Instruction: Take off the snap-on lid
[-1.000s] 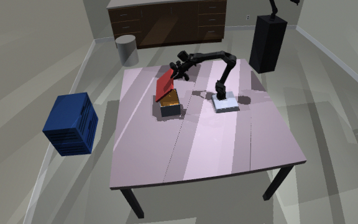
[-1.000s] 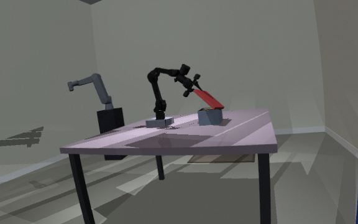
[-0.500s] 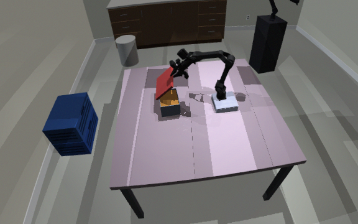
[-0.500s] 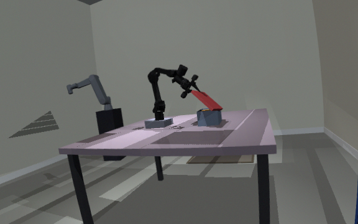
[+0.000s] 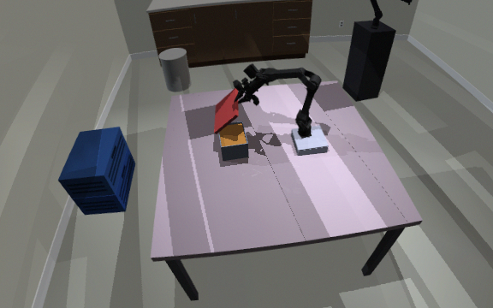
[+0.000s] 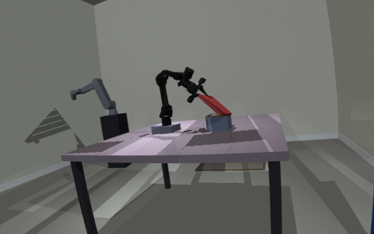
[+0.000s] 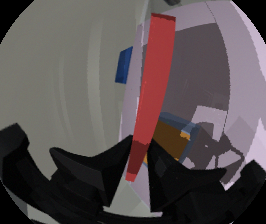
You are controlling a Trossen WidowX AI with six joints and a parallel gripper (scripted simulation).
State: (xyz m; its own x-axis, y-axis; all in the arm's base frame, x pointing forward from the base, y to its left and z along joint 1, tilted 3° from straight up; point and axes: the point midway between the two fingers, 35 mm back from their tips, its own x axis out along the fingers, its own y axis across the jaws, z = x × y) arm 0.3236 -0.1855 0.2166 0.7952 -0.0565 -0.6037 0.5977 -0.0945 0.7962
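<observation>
Right now the red lid is 60 mm below my gripper tip, 60 mm ahead of it and 20 mm to the right of it. Round my gripper tip: grey storage box: 180 mm below, 110 mm to the left, 60 mm ahead.
</observation>
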